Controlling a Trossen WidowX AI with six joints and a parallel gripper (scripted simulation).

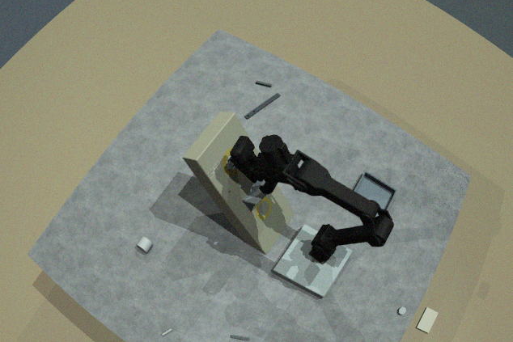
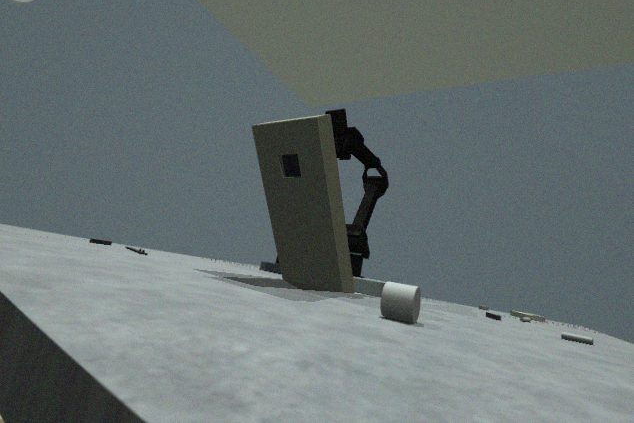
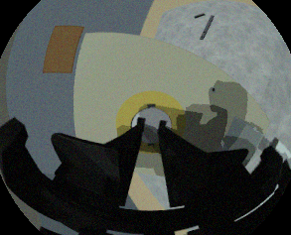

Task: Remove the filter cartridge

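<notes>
Now: gripper tip 1 cm short of the round filter cartridge and 1 cm above it. Also, from my gripper tip: grey tray (36 cm behind, 35 cm to the right, 28 cm below).
</notes>
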